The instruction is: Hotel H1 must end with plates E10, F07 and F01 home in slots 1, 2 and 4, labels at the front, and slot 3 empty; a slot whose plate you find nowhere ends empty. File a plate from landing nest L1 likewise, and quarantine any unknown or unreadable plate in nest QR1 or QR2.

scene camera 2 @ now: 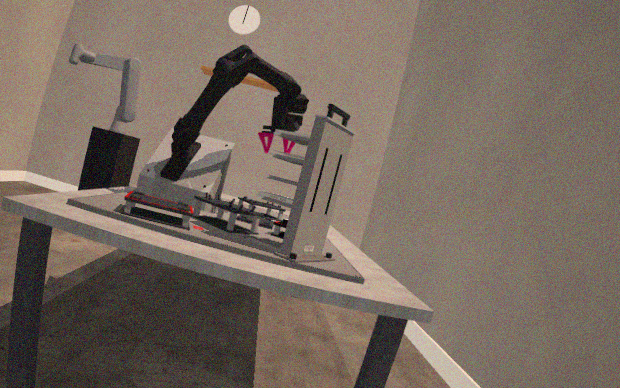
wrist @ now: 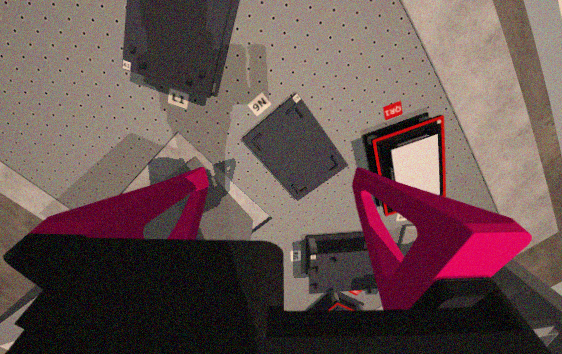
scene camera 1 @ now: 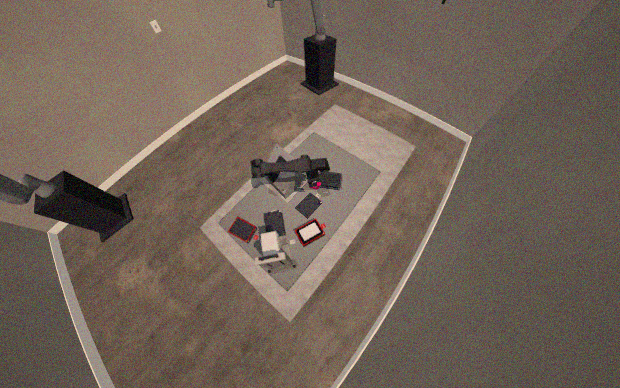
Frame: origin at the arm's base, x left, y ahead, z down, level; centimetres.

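Where they show: gripper, fingertip midpoint: (wrist: 280,175) (scene camera 1: 315,182); arm's base, link origin: (scene camera 2: 181,160).
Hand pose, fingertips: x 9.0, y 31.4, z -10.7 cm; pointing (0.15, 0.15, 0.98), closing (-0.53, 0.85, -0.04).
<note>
Each offset is from my fingertips to the centre of the thing.
My gripper (scene camera 1: 316,185) (scene camera 2: 277,152) (wrist: 280,175) is open and empty, fingers pointing down, high above the board. Hotel H1 @(dx -45.8, dy +16.3, dz +6.5 cm) (scene camera 2: 322,190) stands upright at the right in scene camera 2; which of its shelves hold plates, I cannot tell. Nest L1 @(dx +18.0, dy -3.5, dz +21.6 cm) (scene camera 1: 330,180) (wrist: 175,45) is dark and shows no plate. Nest QR1 (scene camera 1: 297,236) (wrist: 443,170) is red-edged and holds a white plate @(dx -20.2, dy +16.3, dz +19.9 cm) (scene camera 1: 310,231) (wrist: 417,162), whose label I cannot read. The other red-edged nest @(dx -54.2, dy -15.8, dz +22.3 cm) (scene camera 1: 242,230) (scene camera 2: 160,202) shows no plate.
A dark nest N6 @(dx -7.1, dy +0.3, dz +23.7 cm) (scene camera 1: 308,205) (wrist: 295,147) shows no plate. Another dark nest @(dx -34.6, dy -3.7, dz +20.8 cm) (scene camera 1: 274,222) (wrist: 340,267) lies near the hotel. The arm's pale base (scene camera 2: 165,185) stands at the board's left in scene camera 2. Other arms' black pedestals (scene camera 1: 320,62) (scene camera 2: 110,160) stand away from the table.
</note>
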